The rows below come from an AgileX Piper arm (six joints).
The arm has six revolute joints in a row. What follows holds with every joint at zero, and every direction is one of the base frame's.
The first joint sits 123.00 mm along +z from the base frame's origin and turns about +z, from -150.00 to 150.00 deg.
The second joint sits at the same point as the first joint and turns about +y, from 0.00 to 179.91 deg.
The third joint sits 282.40 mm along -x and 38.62 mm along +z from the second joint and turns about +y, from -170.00 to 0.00 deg.
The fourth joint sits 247.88 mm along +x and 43.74 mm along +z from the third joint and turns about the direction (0.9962, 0, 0.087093), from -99.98 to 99.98 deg.
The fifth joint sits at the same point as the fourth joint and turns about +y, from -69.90 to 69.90 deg.
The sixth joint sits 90.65 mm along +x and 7.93 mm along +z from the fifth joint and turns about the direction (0.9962, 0, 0.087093), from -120.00 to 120.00 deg.
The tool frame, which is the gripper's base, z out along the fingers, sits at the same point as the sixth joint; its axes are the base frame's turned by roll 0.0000, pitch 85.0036 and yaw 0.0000 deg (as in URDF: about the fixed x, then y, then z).
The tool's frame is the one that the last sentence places.
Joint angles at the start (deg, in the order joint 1, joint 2, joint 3, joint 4, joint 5, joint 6): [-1.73, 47.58, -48.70, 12.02, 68.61, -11.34]
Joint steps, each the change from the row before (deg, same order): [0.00, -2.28, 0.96, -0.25, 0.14, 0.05]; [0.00, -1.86, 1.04, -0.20, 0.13, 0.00]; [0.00, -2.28, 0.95, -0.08, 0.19, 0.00]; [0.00, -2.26, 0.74, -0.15, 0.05, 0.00]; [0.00, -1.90, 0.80, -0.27, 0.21, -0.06]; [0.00, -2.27, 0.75, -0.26, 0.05, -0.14]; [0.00, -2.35, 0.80, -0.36, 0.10, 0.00]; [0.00, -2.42, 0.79, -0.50, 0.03, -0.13]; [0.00, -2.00, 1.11, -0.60, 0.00, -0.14]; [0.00, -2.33, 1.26, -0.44, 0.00, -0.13]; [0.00, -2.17, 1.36, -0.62, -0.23, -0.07]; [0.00, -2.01, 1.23, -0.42, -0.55, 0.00]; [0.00, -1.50, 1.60, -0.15, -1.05, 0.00]
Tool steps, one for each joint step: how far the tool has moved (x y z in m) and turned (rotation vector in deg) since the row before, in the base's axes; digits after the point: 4 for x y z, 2 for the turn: [-0.0088, -0.0001, -0.0001, -0.26, -1.17, -0.04]; [-0.0072, -0.0001, -0.0017, -0.22, -0.69, 0.00]; [-0.0086, 0.0002, -0.0007, -0.12, -1.14, 0.03]; [-0.0081, 0.0000, 0.0001, -0.19, -1.47, -0.02]; [-0.0070, -0.0002, -0.0013, -0.33, -0.90, 0.04]; [-0.0079, -0.0001, -0.0006, -0.38, -1.49, 0.07]; [-0.0081, -0.0003, -0.0011, -0.40, -1.44, -0.07]; [-0.0081, -0.0005, -0.0013, -0.61, -1.60, -0.03]; [-0.0063, -0.0007, -0.0036, -0.69, -0.89, -0.07]; [-0.0071, -0.0004, -0.0043, -0.53, -1.07, -0.04]; [-0.0060, -0.0008, -0.0050, -0.65, -1.03, -0.18]; [-0.0049, -0.0005, -0.0042, -0.41, -1.31, -0.22]; [-0.0022, -0.0002, -0.0060, -0.12, -0.94, -0.19]
